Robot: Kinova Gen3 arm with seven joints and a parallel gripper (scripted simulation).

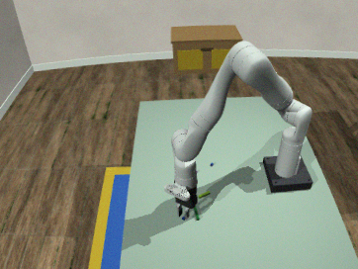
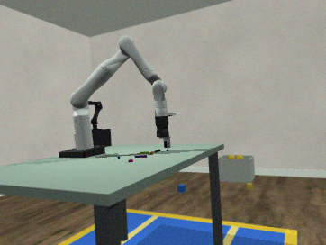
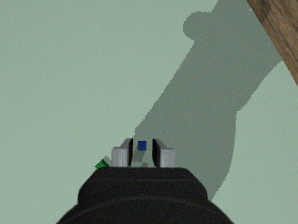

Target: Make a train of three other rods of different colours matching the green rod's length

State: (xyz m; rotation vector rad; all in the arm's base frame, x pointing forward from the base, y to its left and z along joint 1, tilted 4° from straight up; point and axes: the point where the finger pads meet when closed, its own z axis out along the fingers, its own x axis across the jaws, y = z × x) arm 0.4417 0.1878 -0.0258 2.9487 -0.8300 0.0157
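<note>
Right now my hand is 5 cm past the green rod, 3 cm to the left of it and 3 cm above it. The rest, counted from my hand: orange rod 12 cm to the right, 3 cm below, 3 cm behind; then lime rod 11 cm to the right, 9 cm behind, 3 cm below; then purple rod 23 cm to the right, 3 cm below, 3 cm behind.
</note>
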